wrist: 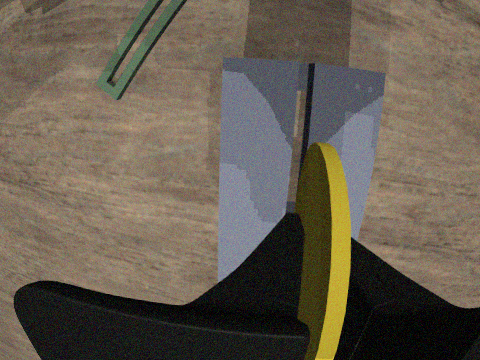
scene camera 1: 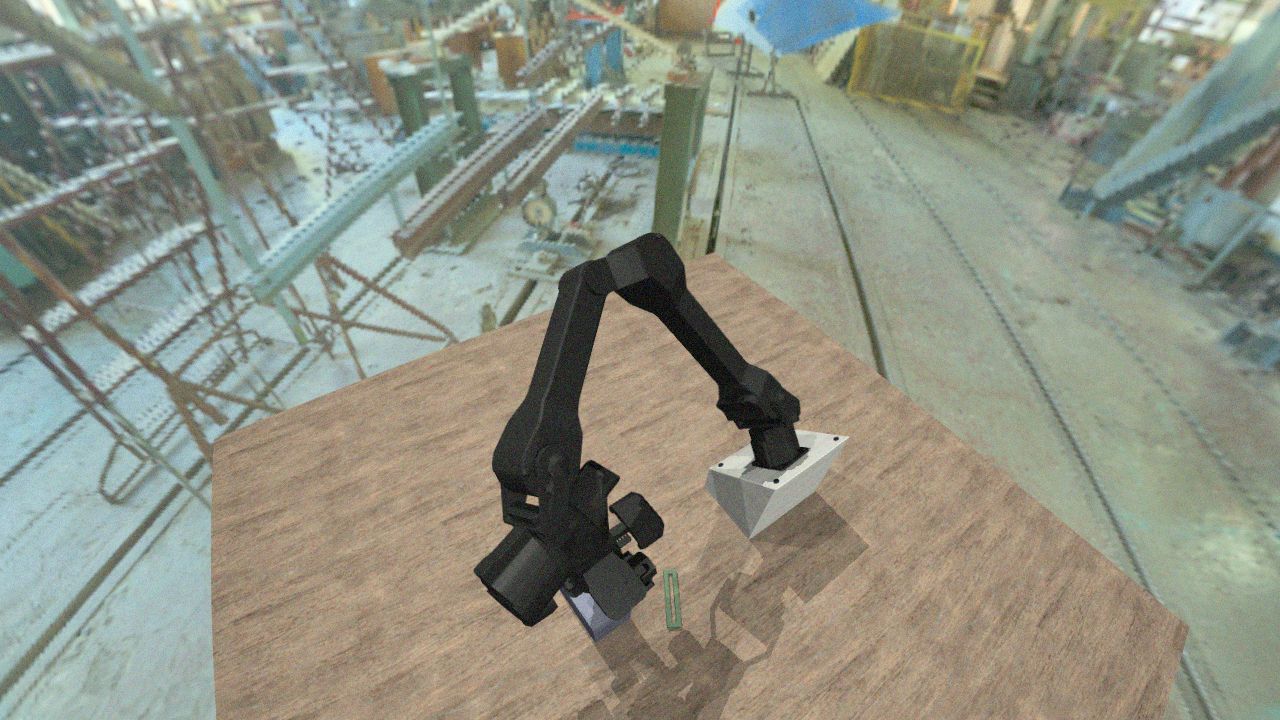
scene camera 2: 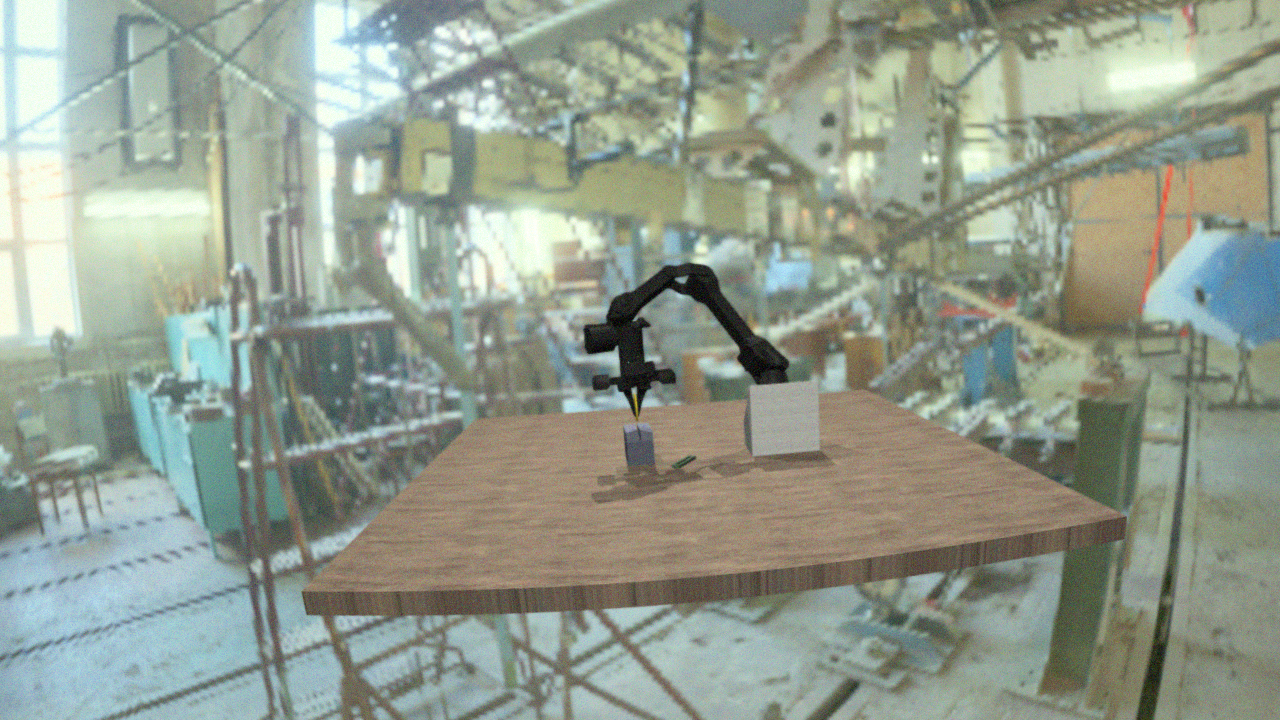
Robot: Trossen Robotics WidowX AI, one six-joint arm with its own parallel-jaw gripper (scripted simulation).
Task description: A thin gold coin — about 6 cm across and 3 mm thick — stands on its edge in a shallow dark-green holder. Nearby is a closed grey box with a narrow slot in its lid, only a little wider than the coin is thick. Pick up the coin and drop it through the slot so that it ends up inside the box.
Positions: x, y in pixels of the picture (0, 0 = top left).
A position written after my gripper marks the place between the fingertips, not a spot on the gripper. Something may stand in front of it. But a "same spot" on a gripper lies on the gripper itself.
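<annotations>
I find my gripper in the wrist view (301, 227), and scene camera 1 and scene camera 2 show it as well. On my gripper, what I see at (scene camera 2: 621, 385) is the same spot as (scene camera 1: 573, 588).
</annotations>
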